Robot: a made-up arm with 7 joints.
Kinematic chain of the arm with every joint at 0, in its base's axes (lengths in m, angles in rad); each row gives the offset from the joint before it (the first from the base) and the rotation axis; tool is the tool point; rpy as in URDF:
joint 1: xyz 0 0 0.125 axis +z
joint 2: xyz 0 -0.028 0.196 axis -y
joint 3: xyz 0 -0.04 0.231 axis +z
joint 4: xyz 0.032 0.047 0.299 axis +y
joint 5: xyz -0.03 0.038 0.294 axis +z
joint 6: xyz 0 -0.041 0.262 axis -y
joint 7: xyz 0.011 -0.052 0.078 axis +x
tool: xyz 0 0 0 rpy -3.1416 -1.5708 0
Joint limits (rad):
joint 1: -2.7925..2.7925
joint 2: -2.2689..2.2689
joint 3: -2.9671..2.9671
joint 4: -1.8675..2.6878
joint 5: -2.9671..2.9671
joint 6: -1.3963..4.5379
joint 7: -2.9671..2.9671
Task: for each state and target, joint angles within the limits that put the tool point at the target. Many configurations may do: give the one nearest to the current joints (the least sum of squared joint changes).
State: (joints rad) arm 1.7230 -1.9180 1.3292 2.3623 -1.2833 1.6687 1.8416
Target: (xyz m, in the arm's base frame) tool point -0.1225 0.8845 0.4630
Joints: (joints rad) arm 1.1373 -1.6709 1.7166 1.4591 -1.2853 1.6146 1.8416
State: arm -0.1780 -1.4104 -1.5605 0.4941 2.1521 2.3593 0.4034
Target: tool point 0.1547 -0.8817 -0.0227
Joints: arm -0.7642 -1.8173 -1.4238 0.8948 2.1874 2.3675 0.4034
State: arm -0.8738 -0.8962 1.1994 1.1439 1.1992 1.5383 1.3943
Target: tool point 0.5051 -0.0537 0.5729
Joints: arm -1.2923 -0.6758 1.6073 1.8889 1.3651 1.8070 1.3943
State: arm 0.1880 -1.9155 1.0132 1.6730 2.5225 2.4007 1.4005
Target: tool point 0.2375 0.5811 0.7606
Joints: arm 0.3968 -1.1499 1.7173 1.3364 2.6965 2.4053 1.4005
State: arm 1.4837 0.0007 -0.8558 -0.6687 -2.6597 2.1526 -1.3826
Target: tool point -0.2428 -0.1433 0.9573
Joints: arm 1.6044 -0.4538 -0.2779 -1.5204 -2.4724 2.4656 -1.3826
